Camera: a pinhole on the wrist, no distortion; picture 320 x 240 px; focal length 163.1 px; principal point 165.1 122.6 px. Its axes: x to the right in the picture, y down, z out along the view. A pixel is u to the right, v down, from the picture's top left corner.
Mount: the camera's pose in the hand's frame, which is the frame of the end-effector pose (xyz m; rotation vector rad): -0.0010 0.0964 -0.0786 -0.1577 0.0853 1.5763
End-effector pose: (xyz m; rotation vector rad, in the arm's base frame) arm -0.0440 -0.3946 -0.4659 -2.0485 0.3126 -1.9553
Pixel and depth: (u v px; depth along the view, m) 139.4 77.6 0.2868
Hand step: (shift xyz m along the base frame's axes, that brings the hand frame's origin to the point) 0.2222 -0.1004 0.0187
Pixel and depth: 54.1 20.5 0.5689
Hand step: 0.5668 0.0984 0.3578
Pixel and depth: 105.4 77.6 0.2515
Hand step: 0.1916 -0.0509 0.0308
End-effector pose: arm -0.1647 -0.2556 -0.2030 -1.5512 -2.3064 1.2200
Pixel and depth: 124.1 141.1 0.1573
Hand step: 0.0316 -0.0539 -0.1005
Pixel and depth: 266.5 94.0 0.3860
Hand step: 0.1341 -0.0485 -0.4571
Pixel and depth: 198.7 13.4 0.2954
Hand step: -0.0410 0.0632 -0.3385
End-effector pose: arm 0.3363 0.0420 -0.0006 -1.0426 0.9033 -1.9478
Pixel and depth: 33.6 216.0 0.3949
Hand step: 0.3596 0.2007 0.1947
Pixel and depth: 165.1 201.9 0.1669
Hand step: 0.1411 -0.0016 -0.0980
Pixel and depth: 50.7 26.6 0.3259
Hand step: 0.1597 -0.1796 0.2484
